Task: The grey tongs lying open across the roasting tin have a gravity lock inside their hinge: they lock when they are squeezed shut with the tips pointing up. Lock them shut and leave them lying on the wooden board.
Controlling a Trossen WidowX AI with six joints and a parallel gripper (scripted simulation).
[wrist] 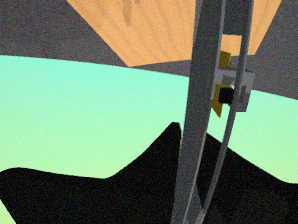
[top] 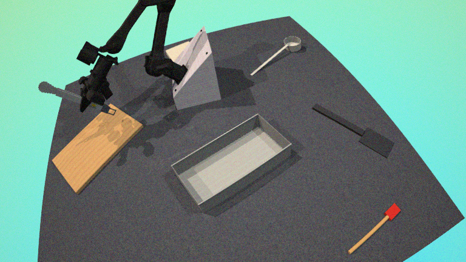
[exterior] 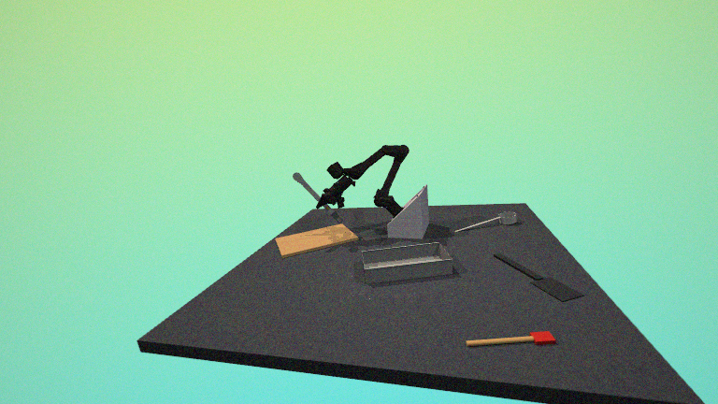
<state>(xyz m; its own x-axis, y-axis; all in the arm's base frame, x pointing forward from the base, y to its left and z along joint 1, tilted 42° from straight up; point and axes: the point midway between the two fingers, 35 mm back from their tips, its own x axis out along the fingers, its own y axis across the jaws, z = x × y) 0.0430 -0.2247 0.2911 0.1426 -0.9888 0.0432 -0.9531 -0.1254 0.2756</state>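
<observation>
Right now the wooden board is 150 mm below my gripper tip, 20 mm to the right of it and 10 mm ahead of it. Also, from my gripper tip: roasting tin: 400 mm to the left, 340 mm ahead, 130 mm below; then black spatula: 820 mm to the left, 430 mm ahead, 160 mm below.
</observation>
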